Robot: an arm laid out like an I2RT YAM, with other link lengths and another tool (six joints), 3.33 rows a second.
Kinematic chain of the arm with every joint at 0, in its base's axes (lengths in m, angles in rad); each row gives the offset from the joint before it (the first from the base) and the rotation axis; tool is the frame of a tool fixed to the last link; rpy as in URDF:
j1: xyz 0 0 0.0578 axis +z
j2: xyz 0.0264 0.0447 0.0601 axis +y
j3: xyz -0.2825 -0.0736 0 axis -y
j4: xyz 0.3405 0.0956 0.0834 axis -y
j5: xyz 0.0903 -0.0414 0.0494 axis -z
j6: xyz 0.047 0 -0.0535 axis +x
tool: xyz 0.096 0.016 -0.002 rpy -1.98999 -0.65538 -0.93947
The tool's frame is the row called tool.
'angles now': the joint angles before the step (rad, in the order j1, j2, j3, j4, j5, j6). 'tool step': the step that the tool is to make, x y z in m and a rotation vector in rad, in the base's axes. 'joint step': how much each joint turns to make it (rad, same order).
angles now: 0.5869 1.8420 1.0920 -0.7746 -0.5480 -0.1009
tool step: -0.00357 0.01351 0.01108 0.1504 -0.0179 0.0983
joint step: 0.0011 -0.0001 -0.0004 0.0363 -0.1213 -0.1091
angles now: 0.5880 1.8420 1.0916 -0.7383 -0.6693 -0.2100
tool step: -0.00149 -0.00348 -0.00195 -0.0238 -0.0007 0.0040
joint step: 0.0000 0.0000 0.0004 -0.0173 0.0198 -0.0069
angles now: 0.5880 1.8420 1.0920 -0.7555 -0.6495 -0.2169
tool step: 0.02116 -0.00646 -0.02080 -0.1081 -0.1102 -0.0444
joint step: 0.0000 0.0194 -0.0004 0.0713 0.1545 0.0362
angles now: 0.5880 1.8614 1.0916 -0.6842 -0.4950 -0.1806
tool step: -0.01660 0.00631 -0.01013 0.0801 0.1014 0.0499
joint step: 0.0008 0.0534 -0.0001 -0.0106 -0.1266 -0.0454
